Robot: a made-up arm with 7 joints.
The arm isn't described. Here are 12 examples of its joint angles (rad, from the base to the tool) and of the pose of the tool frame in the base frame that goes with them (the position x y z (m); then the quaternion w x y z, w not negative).
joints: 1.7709 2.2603 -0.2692 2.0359 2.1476 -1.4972 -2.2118
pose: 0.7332 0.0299 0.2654 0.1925 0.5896 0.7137 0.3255
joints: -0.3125 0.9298 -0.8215 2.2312 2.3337 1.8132 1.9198
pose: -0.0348 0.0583 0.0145 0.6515 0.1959 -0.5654 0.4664
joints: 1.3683 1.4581 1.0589 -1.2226 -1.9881 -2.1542 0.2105
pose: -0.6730 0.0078 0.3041 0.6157 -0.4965 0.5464 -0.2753
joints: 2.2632 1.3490 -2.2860 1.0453 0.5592 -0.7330 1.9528
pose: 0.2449 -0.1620 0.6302 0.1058 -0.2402 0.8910 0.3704
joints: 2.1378 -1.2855 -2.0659 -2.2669 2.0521 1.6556 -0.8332
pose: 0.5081 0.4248 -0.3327 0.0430 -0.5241 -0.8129 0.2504
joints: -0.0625 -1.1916 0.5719 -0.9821 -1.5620 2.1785 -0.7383
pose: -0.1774 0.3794 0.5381 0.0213 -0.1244 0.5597 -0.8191
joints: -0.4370 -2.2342 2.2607 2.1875 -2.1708 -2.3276 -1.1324
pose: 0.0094 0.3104 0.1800 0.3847 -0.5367 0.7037 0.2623
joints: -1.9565 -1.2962 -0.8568 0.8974 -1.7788 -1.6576 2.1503
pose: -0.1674 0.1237 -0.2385 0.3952 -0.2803 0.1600 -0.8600
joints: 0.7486 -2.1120 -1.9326 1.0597 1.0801 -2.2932 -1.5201
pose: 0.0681 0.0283 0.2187 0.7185 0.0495 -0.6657 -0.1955
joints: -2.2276 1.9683 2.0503 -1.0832 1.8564 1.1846 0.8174
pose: 0.6694 -0.0084 0.3348 0.8536 -0.0902 -0.0835 0.5063
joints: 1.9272 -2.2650 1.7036 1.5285 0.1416 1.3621 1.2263
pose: 0.1027 -0.3733 -0.1688 0.0763 0.0409 -0.4855 -0.8699
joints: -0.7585 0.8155 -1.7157 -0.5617 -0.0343 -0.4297 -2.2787
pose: -0.4962 -0.0226 0.2333 0.5616 0.3163 0.7216 0.2528
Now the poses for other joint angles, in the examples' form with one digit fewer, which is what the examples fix.
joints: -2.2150 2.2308 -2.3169 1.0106 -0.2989 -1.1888 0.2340
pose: -0.048 0.089 0.374 0.480 -0.657 0.553 0.179
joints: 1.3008 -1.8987 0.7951 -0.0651 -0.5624 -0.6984 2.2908
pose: 0.212 -0.299 0.226 0.016 0.744 0.011 -0.668
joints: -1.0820 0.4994 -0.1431 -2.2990 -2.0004 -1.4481 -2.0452
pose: -0.324 0.555 -0.455 0.487 -0.609 -0.567 -0.264
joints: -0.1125 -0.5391 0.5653 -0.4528 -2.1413 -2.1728 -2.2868
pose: -0.044 0.117 0.009 0.189 -0.599 0.053 -0.776
